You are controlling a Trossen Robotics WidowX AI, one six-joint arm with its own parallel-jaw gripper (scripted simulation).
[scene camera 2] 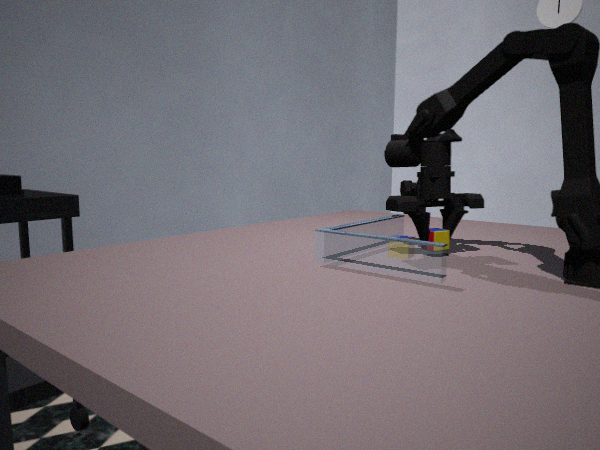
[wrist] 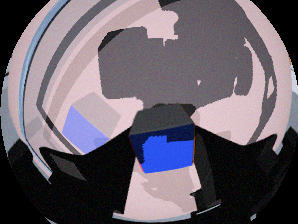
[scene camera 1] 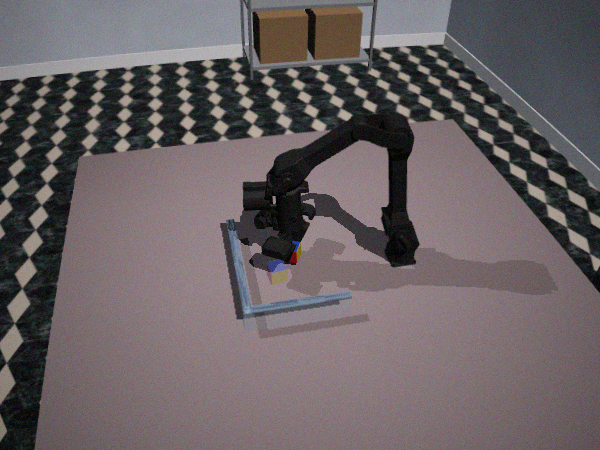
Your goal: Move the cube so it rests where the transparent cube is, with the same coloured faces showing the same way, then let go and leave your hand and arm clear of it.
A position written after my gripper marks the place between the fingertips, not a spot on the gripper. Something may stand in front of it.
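My gripper [scene camera 1: 291,255]. Gripper again [scene camera 2: 434,245]. In the wrist view: gripper [wrist: 162,128], a cube [wrist: 163,138], a transparent cube [wrist: 90,122].
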